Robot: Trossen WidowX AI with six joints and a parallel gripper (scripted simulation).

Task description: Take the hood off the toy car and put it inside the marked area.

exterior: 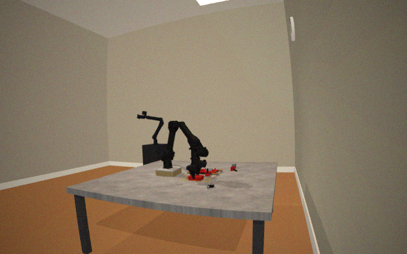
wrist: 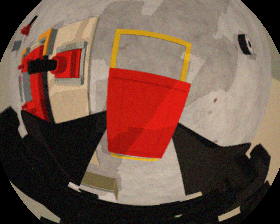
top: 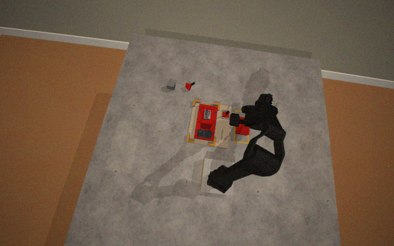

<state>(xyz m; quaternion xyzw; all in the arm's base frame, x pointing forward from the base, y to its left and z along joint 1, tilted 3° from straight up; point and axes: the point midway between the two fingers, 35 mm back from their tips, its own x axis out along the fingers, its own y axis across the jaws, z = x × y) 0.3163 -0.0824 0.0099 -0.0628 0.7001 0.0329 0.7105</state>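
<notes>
Now: gripper tip right at the red hood. Round my gripper tip: black-and-white round part (190 mm ahead, 130 mm to the right).
</notes>
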